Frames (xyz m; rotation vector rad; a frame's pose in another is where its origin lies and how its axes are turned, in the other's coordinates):
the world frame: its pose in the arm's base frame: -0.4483 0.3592 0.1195 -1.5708 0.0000 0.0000
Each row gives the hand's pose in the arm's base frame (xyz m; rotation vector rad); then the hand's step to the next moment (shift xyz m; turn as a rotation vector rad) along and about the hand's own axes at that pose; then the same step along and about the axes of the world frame.
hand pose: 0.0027 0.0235 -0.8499 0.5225 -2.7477 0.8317
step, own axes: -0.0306 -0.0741 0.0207 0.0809 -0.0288 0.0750
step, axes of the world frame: 0.0550 -0.0100 -0.0611 -0.0705 0.0219 -0.0869
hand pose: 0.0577 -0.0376 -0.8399 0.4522 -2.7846 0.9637
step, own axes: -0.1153 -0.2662 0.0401 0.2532 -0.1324 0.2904
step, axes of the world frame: 0.1952 -0.0936 -0.1973 -0.2093 0.0877 -0.3384
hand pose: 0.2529 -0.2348 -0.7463 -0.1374 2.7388 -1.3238
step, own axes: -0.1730 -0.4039 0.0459 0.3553 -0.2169 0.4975
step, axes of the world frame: 0.1931 -0.2967 -0.2643 -0.2811 0.1543 -0.5639
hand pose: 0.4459 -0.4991 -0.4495 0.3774 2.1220 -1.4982
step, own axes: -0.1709 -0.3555 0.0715 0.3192 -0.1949 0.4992
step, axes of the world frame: -0.0179 -0.3573 -0.1810 -0.2397 0.1522 -0.5554
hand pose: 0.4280 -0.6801 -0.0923 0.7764 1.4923 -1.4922
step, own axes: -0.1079 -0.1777 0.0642 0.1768 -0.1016 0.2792
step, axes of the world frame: -0.1021 -0.1813 -0.0636 -0.1267 0.0869 -0.3097
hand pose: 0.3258 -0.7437 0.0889 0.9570 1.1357 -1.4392
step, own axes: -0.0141 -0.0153 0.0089 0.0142 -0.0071 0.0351
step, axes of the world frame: -0.0128 -0.0180 -0.0048 -0.0090 0.0041 -0.0372
